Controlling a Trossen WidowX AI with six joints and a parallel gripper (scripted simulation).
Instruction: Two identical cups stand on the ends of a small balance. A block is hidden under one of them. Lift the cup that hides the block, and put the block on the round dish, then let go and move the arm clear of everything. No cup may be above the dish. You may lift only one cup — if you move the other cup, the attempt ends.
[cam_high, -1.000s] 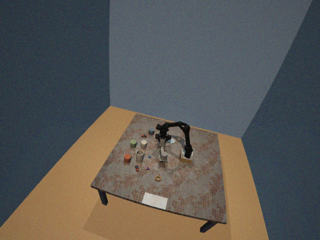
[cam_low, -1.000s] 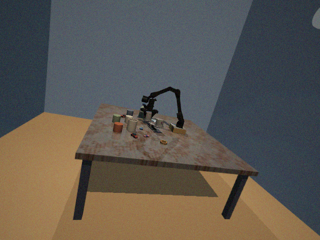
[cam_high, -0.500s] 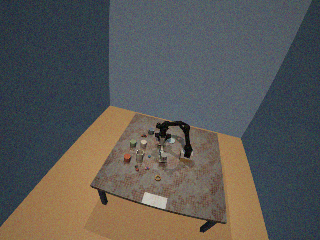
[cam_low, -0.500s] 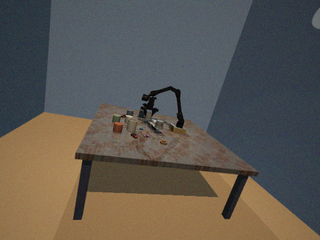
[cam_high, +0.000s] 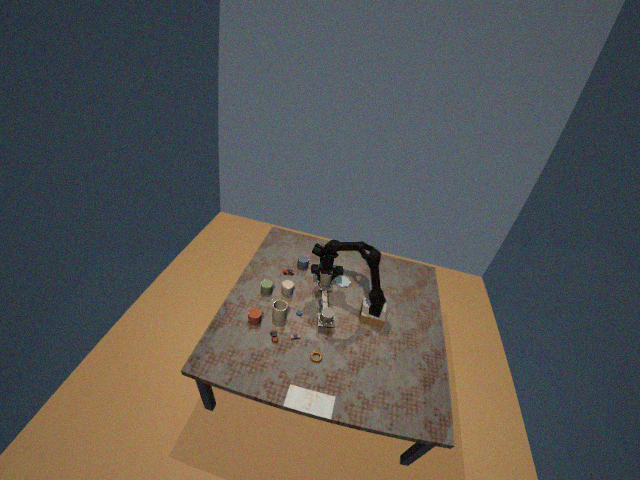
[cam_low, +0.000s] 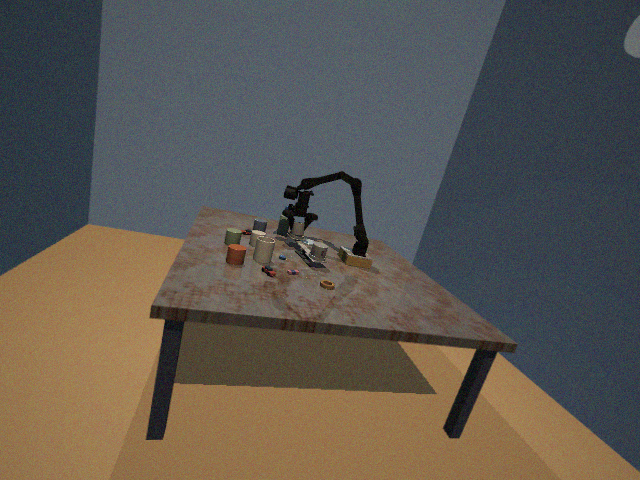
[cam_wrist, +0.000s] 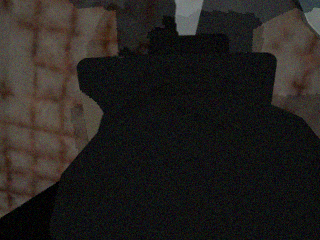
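My gripper tip is 10 mm above the pale green block. From my gripper tip the other things lie so: pale blue round dish 130 mm to the right, 90 mm behind, 80 mm below; then small balance 120 mm to the left, 50 mm below, 50 mm behind; then grey cup 20 mm to the right, 10 mm ahead, 10 mm above.
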